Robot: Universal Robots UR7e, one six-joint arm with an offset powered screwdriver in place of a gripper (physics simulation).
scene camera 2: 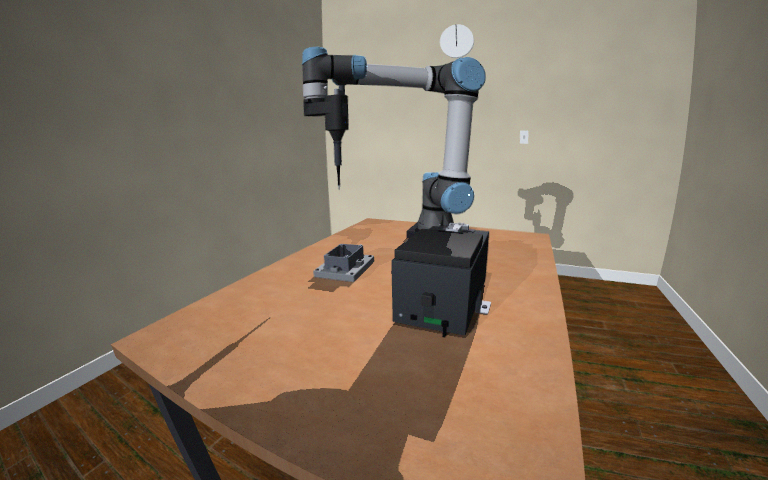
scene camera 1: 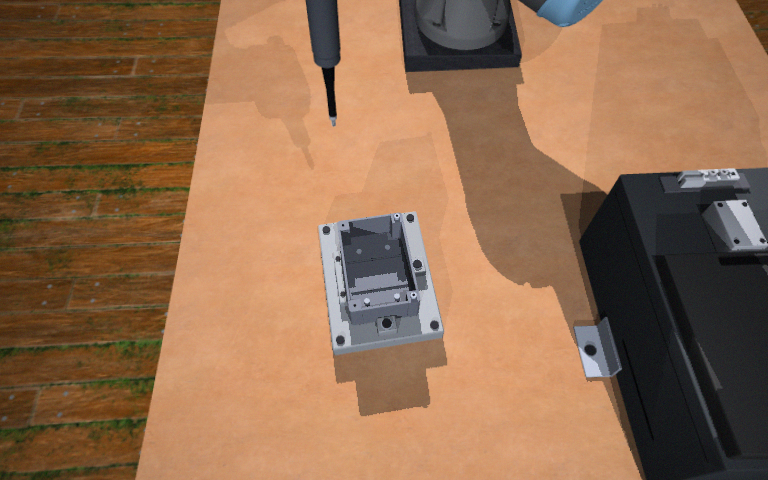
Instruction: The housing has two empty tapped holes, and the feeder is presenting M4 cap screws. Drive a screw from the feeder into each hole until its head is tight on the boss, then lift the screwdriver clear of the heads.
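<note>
The grey housing [scene camera 1: 376, 308] [scene camera 2: 335, 261] stands open-topped on a light plate [scene camera 1: 427, 333] [scene camera 2: 335, 276]. In scene camera 1, its two right corner bosses show bright rings with dark centres; its two left ones show small dark spots. The dark feeder [scene camera 1: 606, 249] [scene camera 2: 430, 283] stands to the right, with a light metal screw outlet [scene camera 1: 707, 178] [scene camera 2: 456, 226] on top at its far end. My screwdriver [scene camera 1: 333, 120] [scene camera 2: 338, 186] points down, high above the table and away from the housing and feeder. A small silvery screw shows at its tip; its details are too small to tell.
The robot's dark base plate [scene camera 1: 461, 63] stands at the table's far end. A light angle bracket [scene camera 1: 591, 365] sits beside the feeder's left side, and another bracket [scene camera 2: 485, 307] shows at its right side. The wooden table [scene camera 1: 243, 396] [scene camera 2: 283, 350] carries everything.
</note>
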